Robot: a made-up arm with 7 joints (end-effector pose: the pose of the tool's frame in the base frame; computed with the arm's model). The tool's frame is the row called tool.
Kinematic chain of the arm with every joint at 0, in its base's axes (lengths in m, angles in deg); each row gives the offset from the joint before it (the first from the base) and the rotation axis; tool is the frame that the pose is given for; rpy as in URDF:
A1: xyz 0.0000 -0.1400 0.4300 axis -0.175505 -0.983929 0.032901
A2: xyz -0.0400 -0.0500 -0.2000 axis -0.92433 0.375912 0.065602
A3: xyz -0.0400 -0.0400 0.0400 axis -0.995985 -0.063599 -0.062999
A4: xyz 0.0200 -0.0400 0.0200 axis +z
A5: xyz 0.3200 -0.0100 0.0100 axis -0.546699 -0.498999 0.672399
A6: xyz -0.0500 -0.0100 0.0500 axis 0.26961 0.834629 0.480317
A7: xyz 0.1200 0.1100 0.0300 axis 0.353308 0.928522 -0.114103
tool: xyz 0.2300 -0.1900 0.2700 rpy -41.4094 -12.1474 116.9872
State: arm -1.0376 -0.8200 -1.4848 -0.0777 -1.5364 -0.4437 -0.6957
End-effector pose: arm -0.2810 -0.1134 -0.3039 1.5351 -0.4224 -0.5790
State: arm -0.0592 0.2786 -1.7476 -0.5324 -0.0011 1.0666 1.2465
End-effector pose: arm 0.2232 0.1415 0.0143 -2.8614 0.5357 -0.3681
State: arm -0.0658 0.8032 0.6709 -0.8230 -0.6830 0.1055 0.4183
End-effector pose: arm 0.3403 -0.3239 0.9135 -0.8775 -0.2015 0.9428
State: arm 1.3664 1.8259 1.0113 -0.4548 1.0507 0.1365 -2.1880
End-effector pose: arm 0.1195 -0.0341 0.3094 -0.5278 -1.4564 -1.3933
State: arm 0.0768 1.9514 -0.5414 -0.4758 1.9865 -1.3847 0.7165
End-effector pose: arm 0.1060 0.1766 0.3869 0.2891 -0.2917 -2.5589
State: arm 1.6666 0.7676 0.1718 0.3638 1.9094 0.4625 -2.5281
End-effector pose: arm -0.0981 -0.2968 0.7071 -0.3812 -0.4144 -0.5449
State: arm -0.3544 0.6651 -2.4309 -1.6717 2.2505 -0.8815 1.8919
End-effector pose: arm -0.1525 -0.2614 -0.1966 1.5355 -0.4255 0.6674
